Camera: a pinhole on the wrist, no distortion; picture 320 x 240 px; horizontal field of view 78.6 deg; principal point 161.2 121.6 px. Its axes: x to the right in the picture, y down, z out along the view. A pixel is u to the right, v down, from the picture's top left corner.
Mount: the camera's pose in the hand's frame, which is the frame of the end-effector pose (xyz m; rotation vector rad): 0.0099 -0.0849 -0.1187 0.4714 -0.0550 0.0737
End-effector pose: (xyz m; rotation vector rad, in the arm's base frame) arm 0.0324 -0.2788 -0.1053 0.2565 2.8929 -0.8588
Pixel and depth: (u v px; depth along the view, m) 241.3 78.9 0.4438
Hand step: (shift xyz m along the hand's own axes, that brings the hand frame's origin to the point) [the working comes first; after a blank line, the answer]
In the camera's frame: 0.1819 -0.0969 0.4438

0.1832 -0.3626 0.2450
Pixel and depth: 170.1 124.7 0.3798
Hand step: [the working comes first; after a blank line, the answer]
In the camera's frame: 0.0173 0.0060 0.3798

0.0130 -0.2515 0.2231
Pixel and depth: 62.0 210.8 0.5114
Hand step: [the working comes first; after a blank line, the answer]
In the camera's frame: -0.2595 0.2334 0.5114

-0.2864 -0.1256 0.4234
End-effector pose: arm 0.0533 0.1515 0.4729 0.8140 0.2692 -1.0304
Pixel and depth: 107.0 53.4 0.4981
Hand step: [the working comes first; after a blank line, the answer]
In the camera's frame: -0.1381 -0.1738 0.4981

-0.1310 -0.4742 0.2363
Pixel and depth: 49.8 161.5 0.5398
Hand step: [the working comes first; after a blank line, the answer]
In the camera's frame: -0.3076 0.1102 0.5398

-0.3250 -0.2508 0.3897
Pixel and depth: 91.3 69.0 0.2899
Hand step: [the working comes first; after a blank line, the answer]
In the camera's frame: -0.1037 -0.0780 0.2899

-0.0972 -0.2923 0.0967
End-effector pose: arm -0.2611 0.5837 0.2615 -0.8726 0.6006 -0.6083
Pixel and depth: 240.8 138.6 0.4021
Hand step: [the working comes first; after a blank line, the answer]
In the camera's frame: 0.1637 0.0350 0.4021

0.1556 -0.2275 0.2662
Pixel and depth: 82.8 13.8 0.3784
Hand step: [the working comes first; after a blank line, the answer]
In the camera's frame: -0.1518 -0.2087 0.3784

-0.1374 -0.4515 0.1131
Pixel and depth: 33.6 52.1 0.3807
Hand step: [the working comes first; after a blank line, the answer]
In the camera's frame: -0.2485 -0.1354 0.3807

-0.2399 -0.3930 0.1414
